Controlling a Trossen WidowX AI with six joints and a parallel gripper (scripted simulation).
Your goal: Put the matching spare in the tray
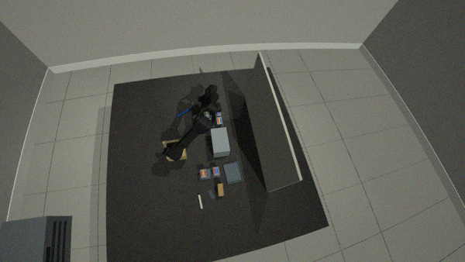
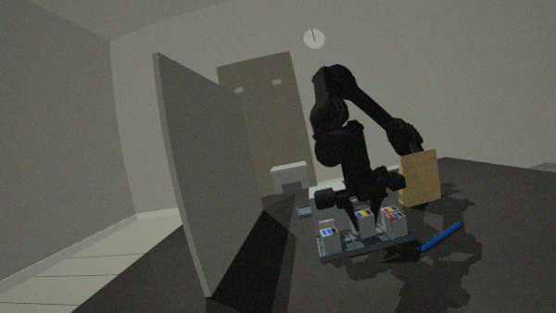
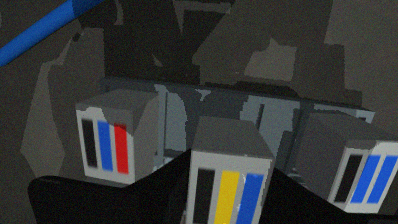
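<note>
Now: the rack 20 mm to the right of my gripper tip and 30 mm below it. The rest, counted from my gripper tip: blue pen 140 mm behind, 80 mm to the left, 30 mm below; tall panel 300 mm ahead, 230 mm to the right, 190 mm above; grey mounted unit 50 mm ahead, 210 mm to the right, 10 mm above.
</note>
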